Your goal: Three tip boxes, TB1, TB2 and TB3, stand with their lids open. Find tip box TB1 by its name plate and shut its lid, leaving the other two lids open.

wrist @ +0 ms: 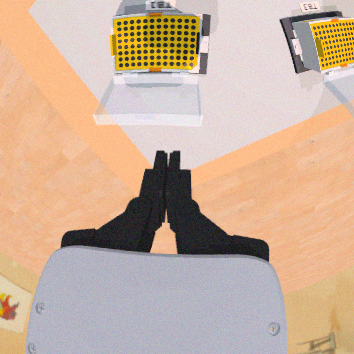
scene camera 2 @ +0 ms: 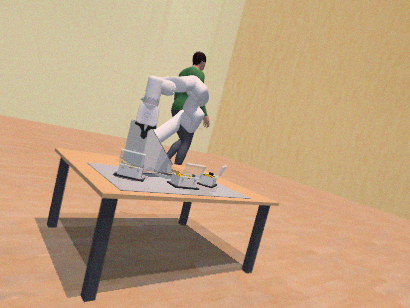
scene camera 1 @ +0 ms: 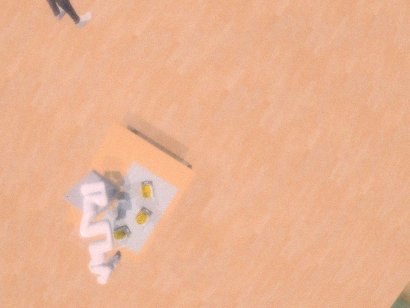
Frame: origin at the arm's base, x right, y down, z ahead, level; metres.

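Where they show: gripper, fingertip midpoint: (wrist: 168, 166) (scene camera 2: 142, 138) (scene camera 1: 119, 251); arm's base at its link origin: (scene camera 2: 153, 139).
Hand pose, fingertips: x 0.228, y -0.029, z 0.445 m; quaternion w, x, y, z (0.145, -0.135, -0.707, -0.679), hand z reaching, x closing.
Each offset is from my fingertips to the top centre of the thing. "*": to the spot under its first point. Level surfaces: height alone.
Tip box TB1 {dx -0.008, dy +0.146, dz -0.089 m} (scene camera 1: 121, 233) (scene camera 2: 131, 171) (wrist: 157, 44) has a yellow tip rack and a name plate {* dx -0.037, dy +0.218, dz -0.147 m} (wrist: 161, 5) reading TB1, cut by the top edge of the wrist view. Its clear lid {* dx +0.022, dy +0.099, dz -0.012 m} (scene camera 2: 133, 156) (wrist: 150, 102) stands open on the side nearest the gripper. My gripper (scene camera 1: 119, 253) (scene camera 2: 144, 136) (wrist: 168, 166) is shut and empty. In the wrist view its fingertips show just beyond the lid's outer edge, apart from it; in scene camera 2 they are higher than the lid. TB3 {dx -0.299, dy +0.146, dz -0.029 m} (scene camera 1: 143, 216) (scene camera 2: 184, 180) (wrist: 335, 45) and the third box {dx -0.528, dy +0.154, dz -0.165 m} (scene camera 1: 146, 190) (scene camera 2: 208, 180) have open lids.
The boxes stand on a grey mat {dy +0.220 m} (scene camera 1: 162, 192) (scene camera 2: 105, 172) (wrist: 250, 75) on a wooden table {dy +0.223 m} (scene camera 1: 112, 145) (scene camera 2: 75, 162). The wrist view shows a table corner close to the fingertips. The arm's grey base plate (scene camera 1: 75, 195) is beside the mat. A person (scene camera 1: 70, 12) (scene camera 2: 199, 59) stands beyond the table.
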